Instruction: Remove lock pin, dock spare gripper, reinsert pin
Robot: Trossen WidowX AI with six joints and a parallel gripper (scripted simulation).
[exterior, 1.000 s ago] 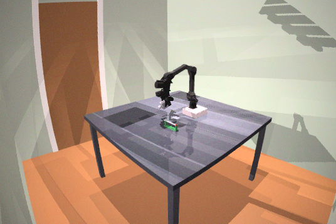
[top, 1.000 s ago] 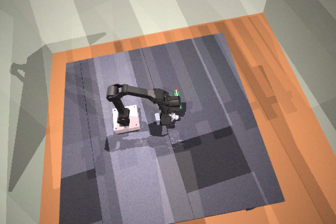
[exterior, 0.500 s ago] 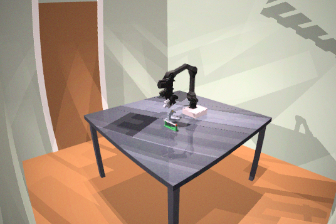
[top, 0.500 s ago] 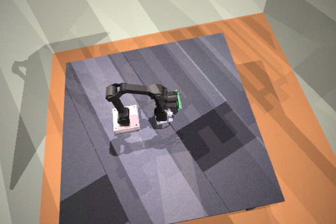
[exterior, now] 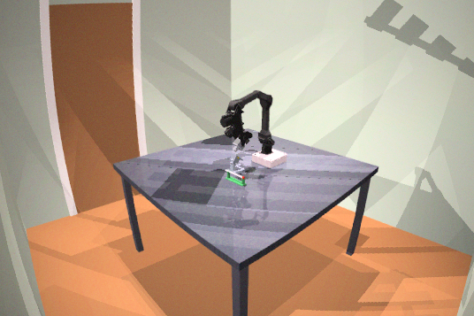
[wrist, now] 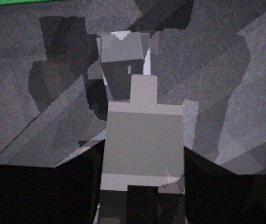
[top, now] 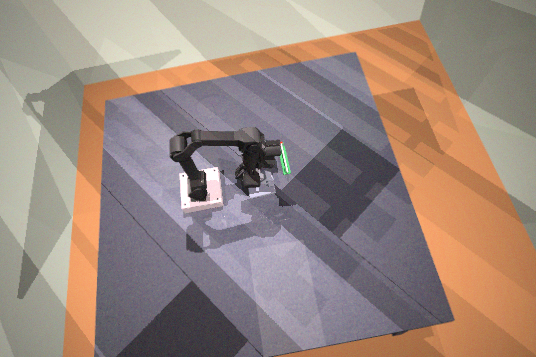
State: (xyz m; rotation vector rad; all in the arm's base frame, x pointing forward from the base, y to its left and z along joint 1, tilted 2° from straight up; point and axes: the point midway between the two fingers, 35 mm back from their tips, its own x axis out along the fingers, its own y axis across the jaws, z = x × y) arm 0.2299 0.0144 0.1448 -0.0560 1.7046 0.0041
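The green bracket lies 14 cm to the left of my gripper tip, 13 cm below it and 13 cm ahead of it. The rest, counted from my gripper tip: spare gripper (1 cm ahead, 1 cm above); grey mount (10 cm below, 4 cm ahead, 2 cm to the left).
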